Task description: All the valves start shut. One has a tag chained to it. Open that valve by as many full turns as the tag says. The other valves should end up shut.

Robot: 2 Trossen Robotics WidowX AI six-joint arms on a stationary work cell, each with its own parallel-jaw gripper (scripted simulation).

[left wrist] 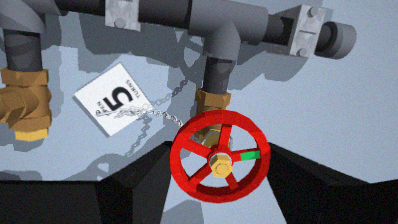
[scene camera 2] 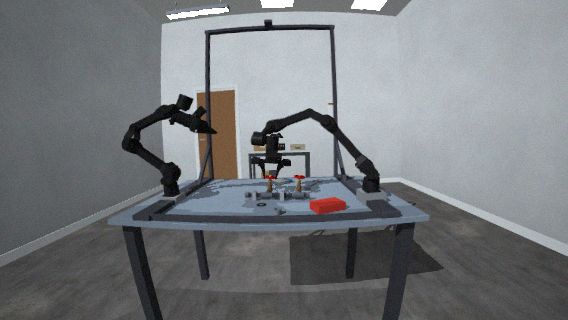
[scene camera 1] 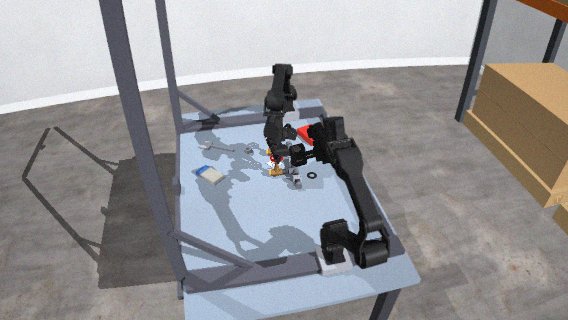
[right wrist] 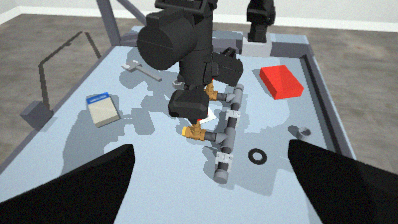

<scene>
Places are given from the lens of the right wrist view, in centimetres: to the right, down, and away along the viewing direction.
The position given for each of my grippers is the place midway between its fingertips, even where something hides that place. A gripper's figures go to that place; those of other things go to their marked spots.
my left gripper (right wrist: pixel 195 115): -1, 1, 44
my right gripper (right wrist: pixel 211 149): 1, 2, 11
</scene>
